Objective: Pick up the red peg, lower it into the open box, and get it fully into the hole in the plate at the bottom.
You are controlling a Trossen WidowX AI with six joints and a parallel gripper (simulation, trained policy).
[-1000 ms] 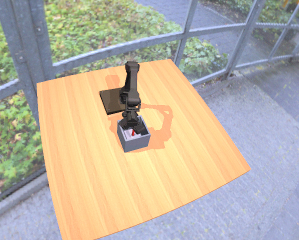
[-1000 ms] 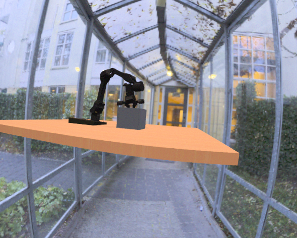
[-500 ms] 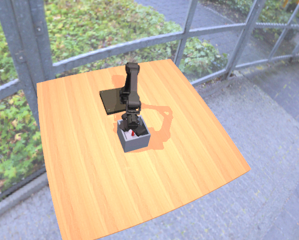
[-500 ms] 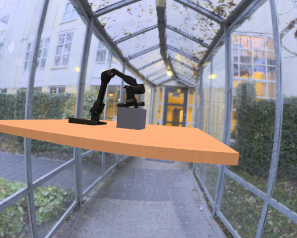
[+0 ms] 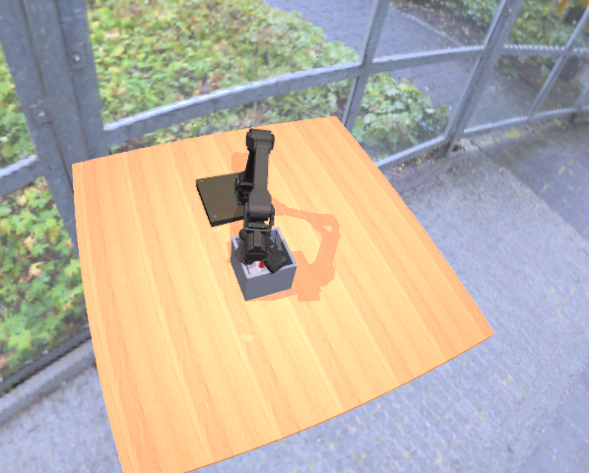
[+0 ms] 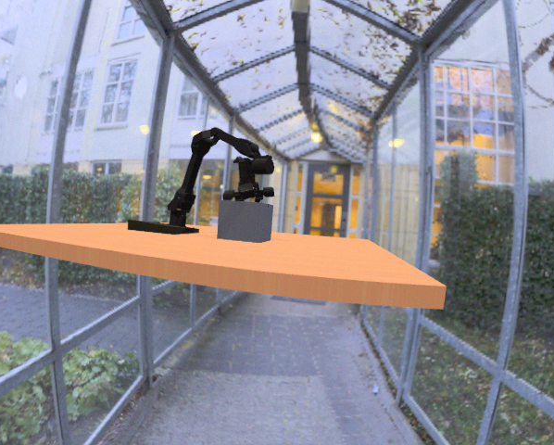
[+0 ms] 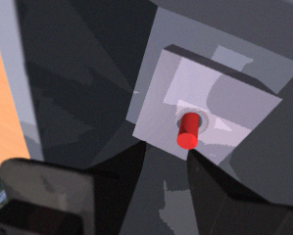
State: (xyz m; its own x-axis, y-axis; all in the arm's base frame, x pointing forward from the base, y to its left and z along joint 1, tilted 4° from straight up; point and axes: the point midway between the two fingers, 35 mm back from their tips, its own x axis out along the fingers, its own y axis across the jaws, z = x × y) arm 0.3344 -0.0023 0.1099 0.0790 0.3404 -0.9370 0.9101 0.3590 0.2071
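My gripper tip is 10 mm past the red peg, 20 mm to the left of it and 40 mm above it. Also, from my gripper tip: pale plate 10 mm behind, 20 mm to the right, 40 mm below.
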